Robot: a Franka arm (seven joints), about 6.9 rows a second.
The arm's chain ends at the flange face. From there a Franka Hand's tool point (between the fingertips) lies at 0.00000 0.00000 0.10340 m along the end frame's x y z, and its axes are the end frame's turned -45 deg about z.
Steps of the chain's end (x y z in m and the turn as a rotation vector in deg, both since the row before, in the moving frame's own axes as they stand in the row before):
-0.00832, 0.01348, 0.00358, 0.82, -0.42, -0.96
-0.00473, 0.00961, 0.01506, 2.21, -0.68, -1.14
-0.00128, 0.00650, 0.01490, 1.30, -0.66, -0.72
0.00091, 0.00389, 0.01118, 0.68, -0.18, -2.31
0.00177, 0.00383, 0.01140, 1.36, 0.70, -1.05
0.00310, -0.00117, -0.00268, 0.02, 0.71, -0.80
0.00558, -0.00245, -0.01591, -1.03, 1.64, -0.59
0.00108, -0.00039, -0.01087, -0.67, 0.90, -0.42
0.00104, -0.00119, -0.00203, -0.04, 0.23, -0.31
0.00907, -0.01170, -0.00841, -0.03, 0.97, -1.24
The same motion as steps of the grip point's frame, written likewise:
-0.01492, 0.00206, 0.00357, 0.88, 0.28, -0.96
-0.00822, -0.00026, 0.01498, 2.04, 1.08, -1.14
-0.00470, 0.00119, 0.01487, 1.39, 0.45, -0.72
-0.00149, 0.00228, 0.01117, 0.61, 0.35, -2.31
0.00116, 0.00309, 0.01136, 0.47, 1.46, -1.05
0.00396, 0.00224, -0.00269, -0.49, 0.52, -0.80
0.00647, 0.00562, -0.01597, -1.89, 0.43, -0.59
0.00134, 0.00249, -0.01089, -1.11, 0.16, -0.42
0.00182, 0.00024, -0.00203, -0.19, 0.13, -0.31
0.01590, -0.00060, -0.00842, -0.71, 0.66, -1.24

